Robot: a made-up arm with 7 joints.
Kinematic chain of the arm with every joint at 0, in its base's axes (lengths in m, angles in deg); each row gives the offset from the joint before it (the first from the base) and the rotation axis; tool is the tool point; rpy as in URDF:
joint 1: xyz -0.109 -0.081 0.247 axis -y
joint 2: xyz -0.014 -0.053 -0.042 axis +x
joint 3: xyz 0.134 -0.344 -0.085 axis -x
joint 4: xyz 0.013 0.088 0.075 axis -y
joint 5: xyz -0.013 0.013 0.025 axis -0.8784 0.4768 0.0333
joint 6: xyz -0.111 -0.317 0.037 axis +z
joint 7: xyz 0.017 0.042 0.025 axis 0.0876 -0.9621 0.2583
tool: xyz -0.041 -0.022 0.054 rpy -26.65 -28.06 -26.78
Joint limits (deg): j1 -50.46..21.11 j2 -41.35..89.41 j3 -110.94..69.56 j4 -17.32..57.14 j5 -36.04..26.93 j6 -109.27..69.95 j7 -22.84..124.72
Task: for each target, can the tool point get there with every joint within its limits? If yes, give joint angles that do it. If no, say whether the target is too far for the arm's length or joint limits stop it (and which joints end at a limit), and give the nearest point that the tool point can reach.
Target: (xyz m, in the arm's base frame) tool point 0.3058 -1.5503 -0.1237
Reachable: no: too far | nearest point 0.1020 -0.8650 0.0327 | short by 0.732 m
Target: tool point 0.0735 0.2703 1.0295
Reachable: no: joint limits stop it (at a limit: joint 2, joint 4, joint 5, joint 6) | nearest point -0.0146 -0.1415 0.6519 | short by 0.566 m
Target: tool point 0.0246 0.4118 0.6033
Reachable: no: joint limits stop it (at a limit: joint 2, joint 4, joint 5, joint 6) | nearest point -0.0208 -0.0473 0.4822 | short by 0.477 m
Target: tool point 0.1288 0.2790 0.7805
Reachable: no: joint limits stop it (at a limit: joint 2, joint 4, joint 5, joint 6) | nearest point 0.0343 -0.0922 0.5684 | short by 0.438 m
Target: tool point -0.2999 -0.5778 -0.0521
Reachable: yes | joints -26.27 16.56 -38.24 41.00 -4.94 -38.23 32.37
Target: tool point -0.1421 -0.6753 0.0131
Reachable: yes | joints -4.80 -12.91 -93.62 5.14 7.57 -1.89 99.38
